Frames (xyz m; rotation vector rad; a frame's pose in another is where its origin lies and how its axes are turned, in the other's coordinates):
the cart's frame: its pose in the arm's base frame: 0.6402 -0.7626 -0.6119 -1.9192 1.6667 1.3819
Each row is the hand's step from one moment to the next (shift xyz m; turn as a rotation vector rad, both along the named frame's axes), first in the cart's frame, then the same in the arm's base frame.
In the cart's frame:
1: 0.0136 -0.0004 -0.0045 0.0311 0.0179 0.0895
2: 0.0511 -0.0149 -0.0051 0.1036 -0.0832 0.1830
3: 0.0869 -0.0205 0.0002 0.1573 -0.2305 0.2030
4: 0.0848 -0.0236 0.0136 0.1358 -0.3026 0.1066
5: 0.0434 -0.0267 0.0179 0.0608 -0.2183 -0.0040
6: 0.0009 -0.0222 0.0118 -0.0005 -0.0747 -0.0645
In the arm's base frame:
1: 0.0011 -0.0117 -0.0082 -0.0619 0.0377 -0.0636
2: 0.0102 -0.0313 -0.0421 -0.0265 0.0895 -0.2060
3: 0.0088 -0.0486 -0.0744 0.0864 0.1160 -0.3133
4: 0.0053 -0.0368 -0.0809 0.1979 0.0845 -0.2740
5: 0.0101 -0.0065 -0.0526 0.1856 0.0275 -0.1272
6: 0.0135 0.0148 -0.0152 0.0961 -0.0216 0.0056

